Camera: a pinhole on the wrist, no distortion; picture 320 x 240 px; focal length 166.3 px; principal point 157.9 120.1 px. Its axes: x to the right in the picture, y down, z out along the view. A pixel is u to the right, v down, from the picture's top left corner.
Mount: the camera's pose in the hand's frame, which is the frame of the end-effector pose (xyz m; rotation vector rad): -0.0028 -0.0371 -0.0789 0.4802 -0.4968 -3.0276
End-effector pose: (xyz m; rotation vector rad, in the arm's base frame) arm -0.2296 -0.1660 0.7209 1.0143 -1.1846 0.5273
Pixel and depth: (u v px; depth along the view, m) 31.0 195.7 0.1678
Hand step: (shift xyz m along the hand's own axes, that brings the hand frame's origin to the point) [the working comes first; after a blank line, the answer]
In the camera's frame: -0.1280 0.0763 0.1678

0.0664 -0.0472 0.1344
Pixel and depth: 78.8 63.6 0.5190
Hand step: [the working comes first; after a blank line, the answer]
In the camera's frame: -0.2469 -0.1763 0.5190

0.0752 0.3099 0.4057
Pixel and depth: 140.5 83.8 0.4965
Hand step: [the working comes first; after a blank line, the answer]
In the camera's frame: -0.0519 -0.1084 0.4965

-0.1043 0.2221 0.3494
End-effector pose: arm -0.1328 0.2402 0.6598 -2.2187 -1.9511 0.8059
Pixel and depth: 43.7 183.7 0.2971
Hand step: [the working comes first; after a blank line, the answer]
In the camera's frame: -0.2040 0.1136 0.2971

0.0985 -0.0366 0.2852
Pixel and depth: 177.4 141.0 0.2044
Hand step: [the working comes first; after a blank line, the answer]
In the camera's frame: 0.0240 0.0257 0.2044

-0.0888 -0.0009 0.1063
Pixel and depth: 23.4 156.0 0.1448
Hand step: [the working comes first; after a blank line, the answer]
In the camera's frame: -0.1171 0.0313 0.1448

0.0637 -0.0125 0.0961
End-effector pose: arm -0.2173 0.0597 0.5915 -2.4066 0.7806 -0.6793
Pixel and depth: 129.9 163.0 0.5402
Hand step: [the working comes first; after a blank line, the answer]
In the camera's frame: -0.0910 0.1394 0.5402

-0.0842 0.0039 0.4790
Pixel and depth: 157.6 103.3 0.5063
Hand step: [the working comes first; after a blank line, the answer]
In the camera's frame: -0.0009 -0.0511 0.5063

-0.1567 0.1665 0.3613
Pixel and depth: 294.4 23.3 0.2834
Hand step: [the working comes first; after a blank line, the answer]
In the camera's frame: 0.2326 -0.1650 0.2834

-0.3089 0.1864 0.0553
